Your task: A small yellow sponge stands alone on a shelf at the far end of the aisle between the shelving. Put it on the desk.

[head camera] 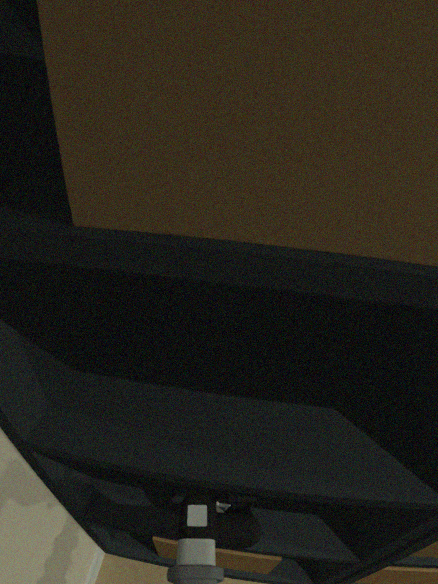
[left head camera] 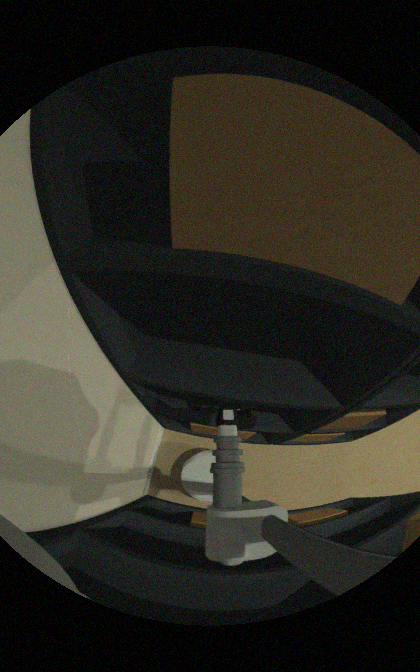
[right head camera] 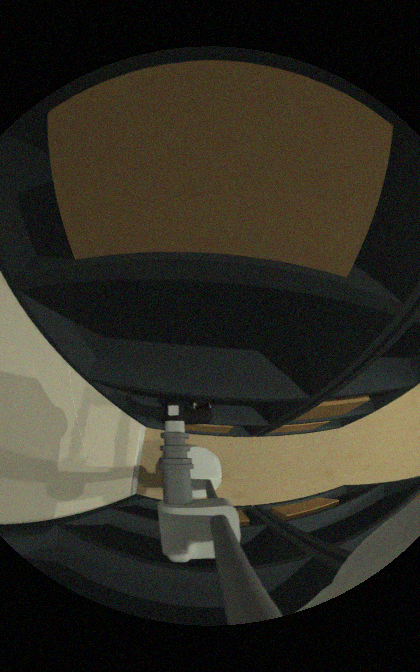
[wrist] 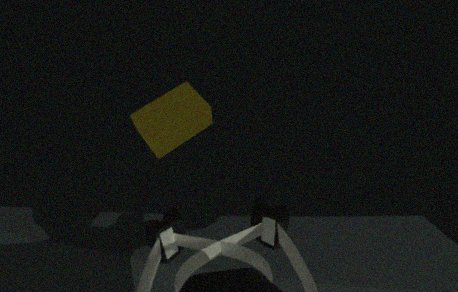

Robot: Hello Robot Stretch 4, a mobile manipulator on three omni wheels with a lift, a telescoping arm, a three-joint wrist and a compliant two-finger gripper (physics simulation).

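Places are measured from the robot's base along level axes (x ahead, y left, z up), in metres.
Pixels of known places: gripper, between the fingertips: [wrist: 217,219].
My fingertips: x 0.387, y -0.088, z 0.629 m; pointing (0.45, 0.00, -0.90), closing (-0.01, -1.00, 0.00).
Observation:
Behind a point stands the place of what it marks.
The yellow sponge [wrist: 172,120] @(x 0.551, y -0.041, z 0.550 m) lies on a dark shelf, left of centre in the upper half of the wrist view, turned at a slant. My gripper [wrist: 217,219] @(x 0.387, y -0.088, z 0.629 m) is open and empty, its two fingertips well apart at the bottom of that view. The sponge shows beyond the fingertips and a little to their left, apart from them. In the head views the gripper is a small dark shape against the dark shelving [head camera: 200,430] @(x 0.417, y -0.001, z 0.963 m) [left head camera: 225,360] [right head camera: 190,360], and its fingers are hard to make out. The sponge cannot be made out in the head views. The desk does not show.
A large brown panel [head camera: 240,125] @(x 0.334, y -0.021, z 1.514 m) [left head camera: 280,175] [right head camera: 215,165] fills the upper part of the shelving. My extended arm [head camera: 196,552] @(x 0.194, y 0.000, z 1.012 m) [left head camera: 227,485] [right head camera: 177,482] reaches towards the shelving. A pale wall [head camera: 20,480] @(x 0.348, y 0.410, z 0.816 m) [left head camera: 30,320] stands at the left. Wooden floor [left head camera: 325,475] [right head camera: 300,465] runs between two shelf rows.

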